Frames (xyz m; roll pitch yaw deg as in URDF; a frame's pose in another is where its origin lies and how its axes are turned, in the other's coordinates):
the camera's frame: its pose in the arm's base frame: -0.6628 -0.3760 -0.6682 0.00 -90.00 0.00
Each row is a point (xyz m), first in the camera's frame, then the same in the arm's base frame.
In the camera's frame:
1: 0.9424 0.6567 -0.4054
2: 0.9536 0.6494 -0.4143
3: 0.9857 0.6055 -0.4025
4: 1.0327 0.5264 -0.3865
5: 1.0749 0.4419 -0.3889
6: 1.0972 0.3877 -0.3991
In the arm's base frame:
1: -0.2574 0.2807 0.2742
2: -0.2485 0.2734 0.2854
3: -0.2603 0.2295 0.3175
4: -0.2763 0.1504 0.3645
5: -0.2739 0.0659 0.4067
6: -0.2637 0.0117 0.4290

